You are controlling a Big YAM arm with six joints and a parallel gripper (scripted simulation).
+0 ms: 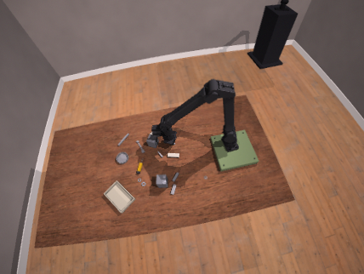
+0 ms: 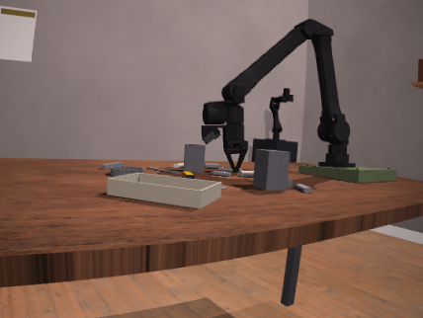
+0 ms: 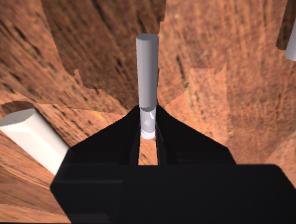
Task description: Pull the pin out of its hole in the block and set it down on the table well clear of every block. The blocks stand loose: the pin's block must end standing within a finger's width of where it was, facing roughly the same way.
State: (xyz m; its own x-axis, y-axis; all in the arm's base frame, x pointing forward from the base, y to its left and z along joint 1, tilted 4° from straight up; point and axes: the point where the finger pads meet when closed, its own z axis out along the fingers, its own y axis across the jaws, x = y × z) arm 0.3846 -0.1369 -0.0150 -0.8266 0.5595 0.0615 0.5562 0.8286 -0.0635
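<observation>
Now: the light grey pin 20 mm ahead of my hand and 10 mm to the right of it. Also, from my hand: white cylinder (20 mm ahead, 90 mm to the left); then grey block (120 mm ahead, 270 mm to the left, 40 mm above); then yellow-handled tool (260 mm ahead, 110 mm to the left).
</observation>
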